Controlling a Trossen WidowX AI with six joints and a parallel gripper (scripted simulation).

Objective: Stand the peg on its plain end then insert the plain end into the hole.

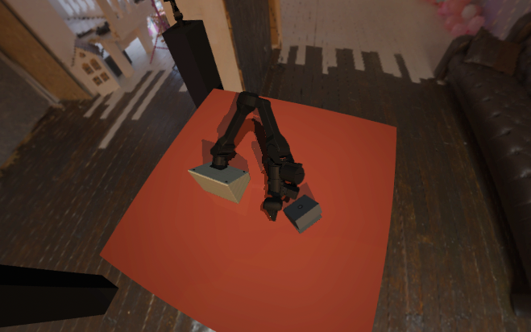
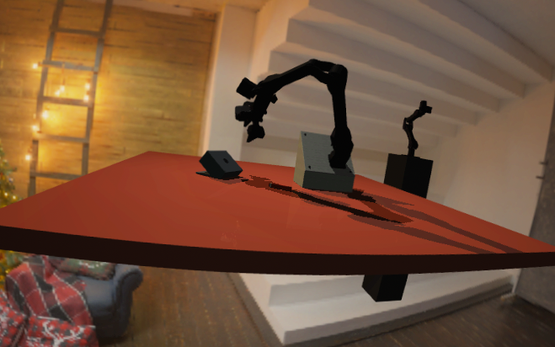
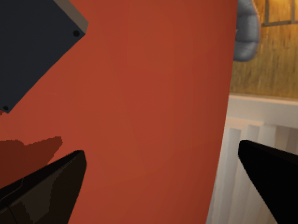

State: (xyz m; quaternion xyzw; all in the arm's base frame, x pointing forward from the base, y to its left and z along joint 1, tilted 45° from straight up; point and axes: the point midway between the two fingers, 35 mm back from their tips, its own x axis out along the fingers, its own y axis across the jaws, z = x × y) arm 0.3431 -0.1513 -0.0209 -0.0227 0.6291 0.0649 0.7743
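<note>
The red peg lies 24 cm to the left of my gripper tip, 16 cm below it and 10 cm behind it. Also, from my gripper tip: dark sloped panel (13 cm below, 9 cm to the left, 9 cm ahead).
</note>
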